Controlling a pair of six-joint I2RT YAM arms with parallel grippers.
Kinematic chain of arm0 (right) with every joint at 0, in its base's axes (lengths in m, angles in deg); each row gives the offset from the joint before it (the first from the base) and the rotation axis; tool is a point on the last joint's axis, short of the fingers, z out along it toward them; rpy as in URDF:
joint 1: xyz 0 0 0.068 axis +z
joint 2: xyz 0.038 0.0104 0.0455 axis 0.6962 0.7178 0
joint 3: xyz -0.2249 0.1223 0.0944 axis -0.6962 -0.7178 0
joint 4: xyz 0.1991 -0.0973 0.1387 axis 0.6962 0.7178 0
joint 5: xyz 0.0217 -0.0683 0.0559 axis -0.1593 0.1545 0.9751
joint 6: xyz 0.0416 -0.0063 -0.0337 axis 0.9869 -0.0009 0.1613
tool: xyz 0 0 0 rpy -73.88 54.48 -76.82
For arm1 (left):
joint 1: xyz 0 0 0.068 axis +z
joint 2: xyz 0.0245 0.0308 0.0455 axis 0.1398 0.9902 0
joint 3: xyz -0.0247 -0.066 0.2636 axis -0.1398 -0.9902 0
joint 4: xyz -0.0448 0.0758 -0.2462 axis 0.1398 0.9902 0
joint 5: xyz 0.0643 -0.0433 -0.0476 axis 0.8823 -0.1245 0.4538
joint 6: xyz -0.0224 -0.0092 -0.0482 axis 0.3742 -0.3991 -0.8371
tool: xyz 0 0 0 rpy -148.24 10.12 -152.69
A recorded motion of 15 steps. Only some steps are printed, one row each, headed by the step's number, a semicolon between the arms.
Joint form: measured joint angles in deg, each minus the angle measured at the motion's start. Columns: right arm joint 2, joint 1, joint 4, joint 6, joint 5, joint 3; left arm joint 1, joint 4, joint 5, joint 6, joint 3, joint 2.
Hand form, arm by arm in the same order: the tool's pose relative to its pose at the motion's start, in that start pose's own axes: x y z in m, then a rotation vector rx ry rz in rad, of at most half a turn. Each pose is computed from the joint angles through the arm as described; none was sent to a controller.
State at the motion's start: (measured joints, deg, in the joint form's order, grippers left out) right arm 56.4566 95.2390 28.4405 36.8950 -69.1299 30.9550; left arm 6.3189 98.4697 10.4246 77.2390 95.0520 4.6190
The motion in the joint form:
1: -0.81 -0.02 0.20 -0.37 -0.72 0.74; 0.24 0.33 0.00 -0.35 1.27 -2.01
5: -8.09 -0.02 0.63 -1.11 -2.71 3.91; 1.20 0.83 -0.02 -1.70 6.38 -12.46
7: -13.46 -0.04 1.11 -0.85 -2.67 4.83; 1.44 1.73 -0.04 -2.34 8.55 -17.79
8: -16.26 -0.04 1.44 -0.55 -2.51 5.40; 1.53 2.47 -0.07 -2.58 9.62 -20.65
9: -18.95 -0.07 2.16 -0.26 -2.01 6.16; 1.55 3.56 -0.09 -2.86 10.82 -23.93
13: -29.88 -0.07 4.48 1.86 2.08 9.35; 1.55 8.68 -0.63 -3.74 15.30 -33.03
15: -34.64 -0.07 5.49 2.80 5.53 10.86; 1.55 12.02 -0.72 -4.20 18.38 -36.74
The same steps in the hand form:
1: -0.0045 -0.0029 -0.0067 0.0085 -0.0231 0.0041; -0.0039 0.0015 -0.0158 -0.0340 -0.0386 -0.0014
5: -0.0250 -0.0257 -0.0587 0.0136 -0.1823 0.0714; -0.0132 -0.0022 -0.0956 -0.2046 -0.2370 0.0049
7: -0.0284 -0.0420 -0.0930 -0.0045 -0.2707 0.1223; -0.0110 -0.0118 -0.1346 -0.2770 -0.3252 0.0104
8: -0.0287 -0.0508 -0.1113 -0.0171 -0.3167 0.1512; -0.0079 -0.0188 -0.1545 -0.3114 -0.3682 0.0150
9: -0.0281 -0.0597 -0.1296 -0.0344 -0.3574 0.1766; -0.0029 -0.0283 -0.1765 -0.3472 -0.4142 0.0206
13: -0.0149 -0.0962 -0.2037 -0.1504 -0.5312 0.2859; 0.0193 -0.0628 -0.2373 -0.4275 -0.5353 0.0356
15: -0.0035 -0.1119 -0.2356 -0.2311 -0.6075 0.3207; 0.0327 -0.0813 -0.2648 -0.4610 -0.5841 0.0399

